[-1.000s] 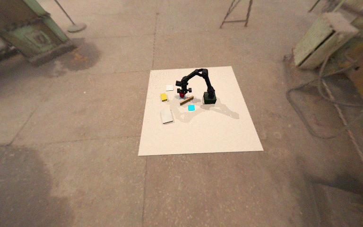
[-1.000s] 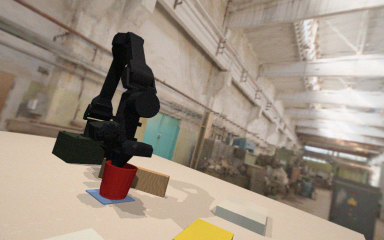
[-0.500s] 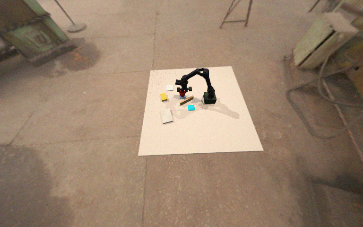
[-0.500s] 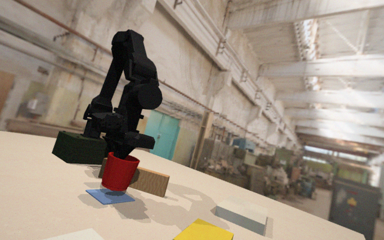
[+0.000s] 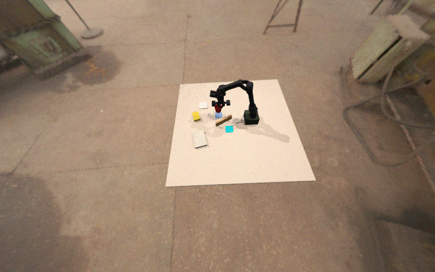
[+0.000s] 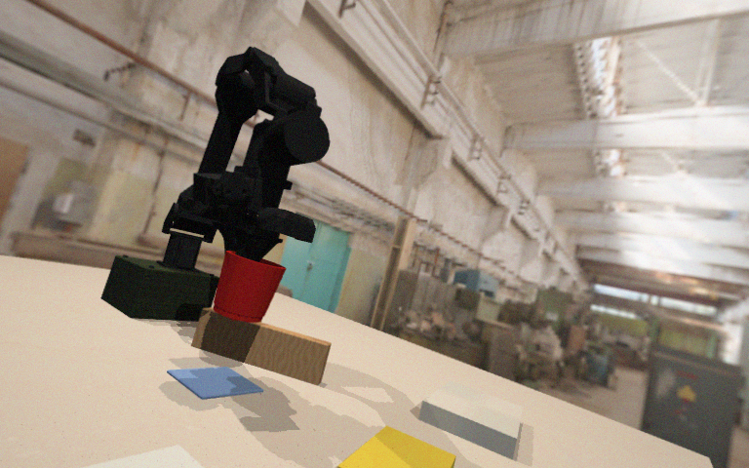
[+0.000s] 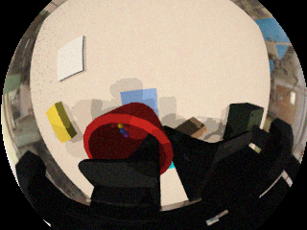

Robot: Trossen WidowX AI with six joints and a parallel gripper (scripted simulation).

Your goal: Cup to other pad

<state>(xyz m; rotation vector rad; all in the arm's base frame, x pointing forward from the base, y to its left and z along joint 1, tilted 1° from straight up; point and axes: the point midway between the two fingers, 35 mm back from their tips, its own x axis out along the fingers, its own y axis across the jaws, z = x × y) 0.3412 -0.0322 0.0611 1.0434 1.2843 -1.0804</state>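
Right now the cyan pad is 11 cm behind my gripper tip, 17 cm to the left of it and 12 cm below it. The rest, counted from my gripper tip: red cup (3 cm ahead, 1 cm to the left); yellow block (27 cm ahead, 7 cm to the left, 10 cm below); wooden block (4 cm behind, 9 cm to the left, 10 cm below).
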